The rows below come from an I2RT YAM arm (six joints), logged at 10 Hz.
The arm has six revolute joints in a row. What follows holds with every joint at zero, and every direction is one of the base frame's.
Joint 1 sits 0.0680 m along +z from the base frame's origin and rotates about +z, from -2.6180 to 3.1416 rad.
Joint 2 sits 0.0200 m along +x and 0.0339 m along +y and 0.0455 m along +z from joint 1 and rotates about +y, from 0.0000 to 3.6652 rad.
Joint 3 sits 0.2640 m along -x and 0.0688 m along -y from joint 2 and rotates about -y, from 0.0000 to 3.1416 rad.
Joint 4 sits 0.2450 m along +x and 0.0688 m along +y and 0.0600 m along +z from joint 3 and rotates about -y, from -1.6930 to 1.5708 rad.
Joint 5 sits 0.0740 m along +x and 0.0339 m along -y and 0.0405 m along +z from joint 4 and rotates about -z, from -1.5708 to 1.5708 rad.
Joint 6 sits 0.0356 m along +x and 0.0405 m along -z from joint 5 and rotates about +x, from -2.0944 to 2.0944 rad.
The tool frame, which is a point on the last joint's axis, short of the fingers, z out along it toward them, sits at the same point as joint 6; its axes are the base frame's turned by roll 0.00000, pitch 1.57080 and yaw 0.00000 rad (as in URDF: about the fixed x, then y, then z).
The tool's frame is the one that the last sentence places.
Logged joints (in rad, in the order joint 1, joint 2, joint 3, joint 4, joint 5, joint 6), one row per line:
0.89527 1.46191 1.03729 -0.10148 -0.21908 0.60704
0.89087 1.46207 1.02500 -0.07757 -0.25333 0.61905
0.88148 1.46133 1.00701 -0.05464 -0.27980 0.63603
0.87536 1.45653 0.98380 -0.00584 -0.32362 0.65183
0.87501 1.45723 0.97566 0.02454 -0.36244 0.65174
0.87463 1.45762 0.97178 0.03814 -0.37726 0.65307
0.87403 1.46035 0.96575 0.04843 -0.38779 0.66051
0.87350 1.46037 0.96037 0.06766 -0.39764 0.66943
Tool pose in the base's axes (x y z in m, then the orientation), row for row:
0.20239 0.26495 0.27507 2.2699 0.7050 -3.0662
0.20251 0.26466 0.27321 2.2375 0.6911 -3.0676
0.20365 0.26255 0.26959 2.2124 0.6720 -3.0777
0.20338 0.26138 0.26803 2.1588 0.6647 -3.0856
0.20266 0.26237 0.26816 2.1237 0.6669 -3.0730
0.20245 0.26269 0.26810 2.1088 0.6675 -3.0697
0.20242 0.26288 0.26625 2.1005 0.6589 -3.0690
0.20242 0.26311 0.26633 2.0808 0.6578 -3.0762
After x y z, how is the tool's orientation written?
As angles about the fixed x, y, z axes (roll, pitch, yaw), in radians.
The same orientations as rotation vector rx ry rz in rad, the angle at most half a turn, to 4 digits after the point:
-0.4723 2.2446 1.0835
-0.4781 2.2426 1.1261
-0.4679 2.2479 1.1582
-0.4764 2.2278 1.2201
-0.5058 2.2078 1.2665
-0.5157 2.1994 1.2853
-0.5153 2.2024 1.2992
-0.5139 2.1925 1.3189

